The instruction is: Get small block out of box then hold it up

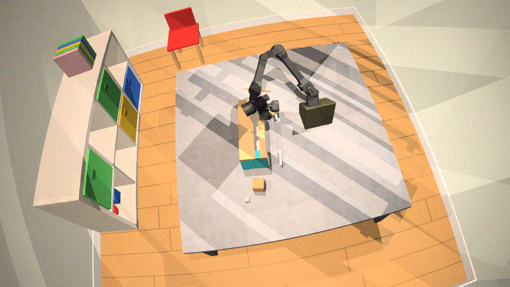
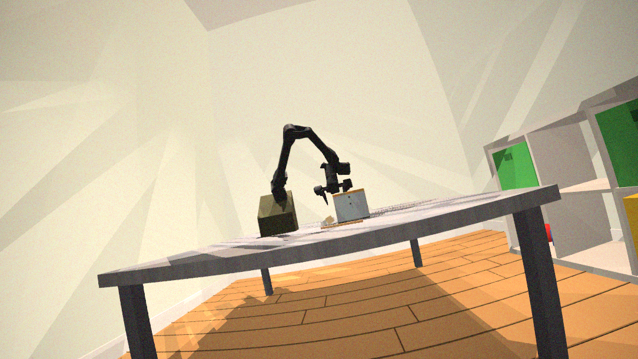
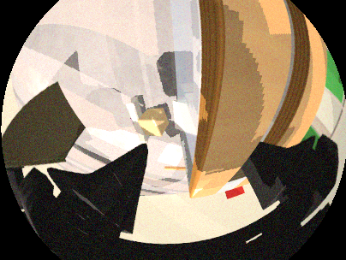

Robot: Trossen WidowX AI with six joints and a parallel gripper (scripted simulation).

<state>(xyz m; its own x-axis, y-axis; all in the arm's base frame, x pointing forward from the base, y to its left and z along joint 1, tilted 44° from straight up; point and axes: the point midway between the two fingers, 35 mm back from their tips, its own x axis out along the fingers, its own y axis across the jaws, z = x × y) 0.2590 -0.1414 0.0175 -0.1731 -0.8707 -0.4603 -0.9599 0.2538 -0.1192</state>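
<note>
The tan block lies 7 cm below my gripper tip, 4 cm behind it and 2 cm to the right of it. Also, from my gripper tip: thin orange stick 23 cm to the right, 9 cm below, 3 cm behind; long tan box 11 cm to the left, 6 cm ahead, 3 cm below; brown cube 40 cm to the left, 16 cm ahead, 6 cm below.
</note>
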